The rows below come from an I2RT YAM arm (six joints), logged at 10 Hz.
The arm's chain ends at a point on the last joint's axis. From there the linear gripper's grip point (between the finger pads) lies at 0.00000 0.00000 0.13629 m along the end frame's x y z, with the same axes.
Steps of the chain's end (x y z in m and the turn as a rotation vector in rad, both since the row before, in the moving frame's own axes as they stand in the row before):
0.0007, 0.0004, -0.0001, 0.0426, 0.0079, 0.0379
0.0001, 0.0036, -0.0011, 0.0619, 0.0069, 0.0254
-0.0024, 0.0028, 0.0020, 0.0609, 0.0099, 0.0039
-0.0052, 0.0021, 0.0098, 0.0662, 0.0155, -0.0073
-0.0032, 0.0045, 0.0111, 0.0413, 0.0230, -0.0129
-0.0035, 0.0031, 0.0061, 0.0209, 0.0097, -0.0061
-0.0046, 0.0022, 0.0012, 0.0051, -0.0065, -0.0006
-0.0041, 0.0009, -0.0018, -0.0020, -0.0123, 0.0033
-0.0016, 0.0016, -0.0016, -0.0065, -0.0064, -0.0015
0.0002, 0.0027, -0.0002, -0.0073, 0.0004, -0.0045
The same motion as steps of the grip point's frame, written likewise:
0.0019, -0.0054, -0.0002, 0.0426, 0.0079, 0.0379
0.0011, -0.0048, -0.0014, 0.0619, 0.0069, 0.0254
-0.0010, -0.0055, 0.0017, 0.0609, 0.0099, 0.0039
-0.0031, -0.0069, 0.0095, 0.0662, 0.0155, -0.0073
-0.0001, -0.0011, 0.0109, 0.0413, 0.0230, -0.0129
-0.0022, 0.0002, 0.0061, 0.0209, 0.0097, -0.0061
-0.0055, 0.0015, 0.0012, 0.0051, -0.0065, -0.0006
-0.0058, 0.0012, -0.0018, -0.0020, -0.0123, 0.0033
-0.0025, 0.0025, -0.0016, -0.0065, -0.0064, -0.0015
0.0003, 0.0037, -0.0002, -0.0073, 0.0004, -0.0045

